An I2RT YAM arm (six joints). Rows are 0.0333 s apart.
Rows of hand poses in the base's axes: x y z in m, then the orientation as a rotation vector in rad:
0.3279, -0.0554, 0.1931, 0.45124, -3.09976, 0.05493
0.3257, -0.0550, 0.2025, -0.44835, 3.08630, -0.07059
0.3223, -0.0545, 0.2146, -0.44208, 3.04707, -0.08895
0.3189, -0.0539, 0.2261, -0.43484, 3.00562, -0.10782
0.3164, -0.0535, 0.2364, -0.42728, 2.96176, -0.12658
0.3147, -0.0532, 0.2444, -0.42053, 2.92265, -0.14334
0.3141, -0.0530, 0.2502, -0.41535, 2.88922, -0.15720
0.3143, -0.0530, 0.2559, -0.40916, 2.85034, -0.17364
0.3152, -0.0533, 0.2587, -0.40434, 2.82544, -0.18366
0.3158, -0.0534, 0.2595, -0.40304, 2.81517, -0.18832
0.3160, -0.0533, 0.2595, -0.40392, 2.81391, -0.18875
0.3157, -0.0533, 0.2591, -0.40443, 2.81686, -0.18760
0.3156, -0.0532, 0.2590, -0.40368, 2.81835, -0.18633
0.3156, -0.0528, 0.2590, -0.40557, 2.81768, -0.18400
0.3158, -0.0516, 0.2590, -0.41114, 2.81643, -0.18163
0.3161, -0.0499, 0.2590, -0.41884, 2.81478, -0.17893
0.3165, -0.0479, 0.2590, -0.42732, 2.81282, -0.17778
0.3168, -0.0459, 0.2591, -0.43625, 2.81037, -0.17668
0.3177, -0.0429, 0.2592, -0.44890, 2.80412, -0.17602
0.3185, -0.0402, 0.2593, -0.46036, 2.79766, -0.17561
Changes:
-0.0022, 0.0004, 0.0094, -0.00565, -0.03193, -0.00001
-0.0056, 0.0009, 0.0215, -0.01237, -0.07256, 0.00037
-0.0090, 0.0015, 0.0330, -0.01946, -0.11547, 0.00036
-0.0115, 0.0019, 0.0433, -0.02654, -0.16070, 0.00038
-0.0132, 0.0022, 0.0513, -0.03318, -0.20097, 0.00038
-0.0138, 0.0024, 0.0571, -0.03880, -0.23523, 0.00076
-0.0136, 0.0024, 0.0628, -0.04581, -0.27505, 0.00109
-0.0127, 0.0021, 0.0656, -0.05009, -0.30062, 0.00070
-0.0121, 0.0020, 0.0664, -0.05226, -0.31108, 0.00101
-0.0119, 0.0021, 0.0664, -0.05245, -0.31220, 0.00177
-0.0122, 0.0021, 0.0660, -0.05195, -0.30918, 0.00177
-0.0123, 0.0022, 0.0659, -0.05121, -0.30778, 0.00108
-0.0123, 0.0026, 0.0659, -0.04954, -0.30806, 0.00245
-0.0121, 0.0038, 0.0659, -0.04784, -0.30834, 0.00642
-0.0118, 0.0055, 0.0659, -0.04589, -0.30864, 0.01190
-0.0114, 0.0075, 0.0659, -0.04501, -0.30916, 0.01795
-0.0111, 0.0095, 0.0660, -0.04412, -0.31006, 0.02438
-0.0102, 0.0125, 0.0661, -0.04320, -0.31405, 0.03384
-0.0094, 0.0152, 0.0662, -0.04242, -0.31840, 0.04254

